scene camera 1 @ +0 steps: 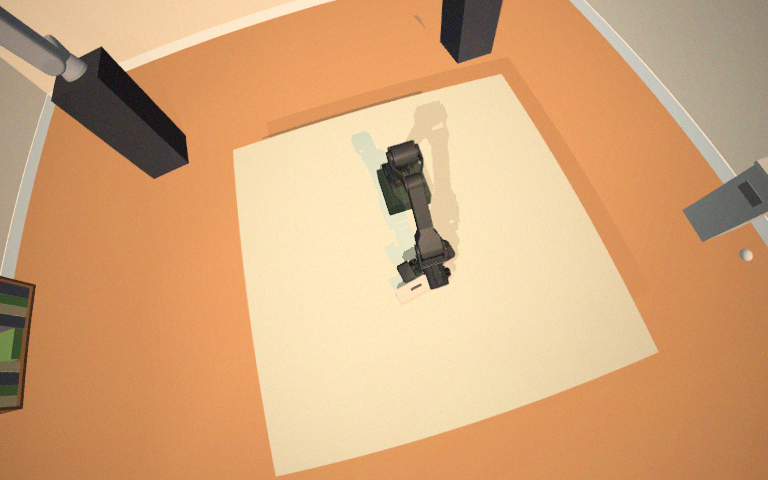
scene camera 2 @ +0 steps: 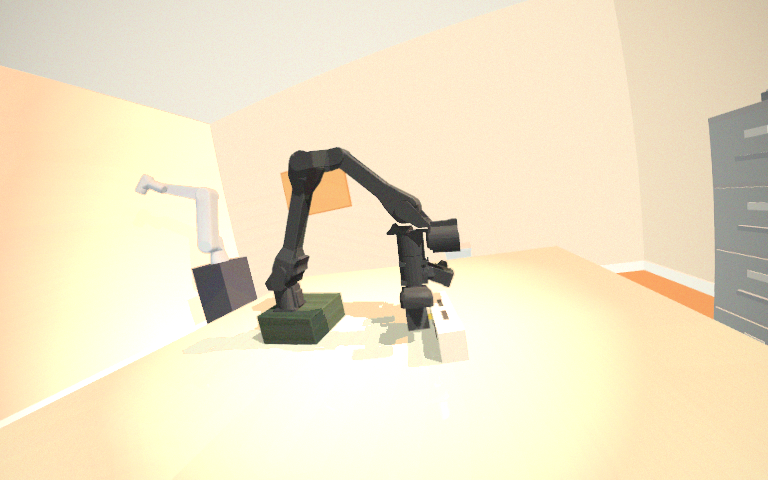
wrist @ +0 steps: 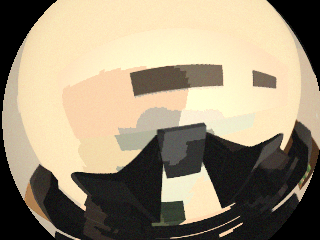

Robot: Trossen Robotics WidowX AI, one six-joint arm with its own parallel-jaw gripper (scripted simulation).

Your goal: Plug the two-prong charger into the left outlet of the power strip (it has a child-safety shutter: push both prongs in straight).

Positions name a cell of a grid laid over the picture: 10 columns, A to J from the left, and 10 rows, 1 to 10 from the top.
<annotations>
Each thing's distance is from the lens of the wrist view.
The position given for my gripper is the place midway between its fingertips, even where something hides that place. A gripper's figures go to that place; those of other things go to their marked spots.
my gripper (wrist: F6): 10 cm
dark grey charger (wrist: F7): 7 cm
</annotations>
